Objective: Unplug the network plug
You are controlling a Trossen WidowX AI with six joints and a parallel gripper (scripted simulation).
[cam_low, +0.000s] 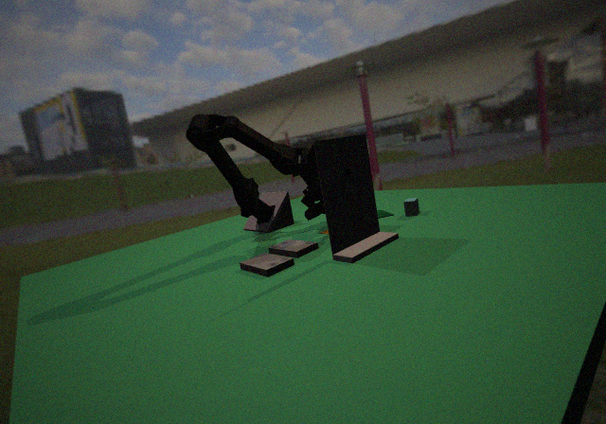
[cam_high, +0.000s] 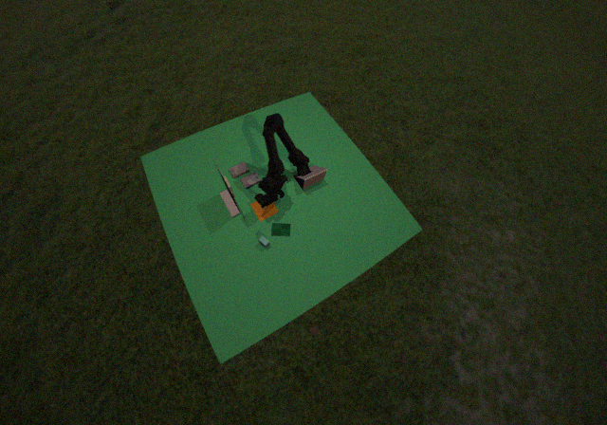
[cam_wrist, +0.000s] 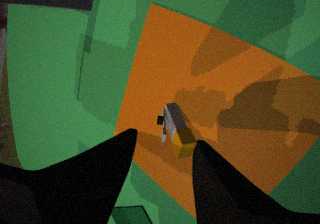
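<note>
The grey plug is 1 cm below my gripper tip. From my gripper tip the other things lie so: teal cube: 16 cm to the left, 11 cm ahead; then orange square: 2 cm below; then dark green patch: 16 cm to the left, 2 cm below.
</note>
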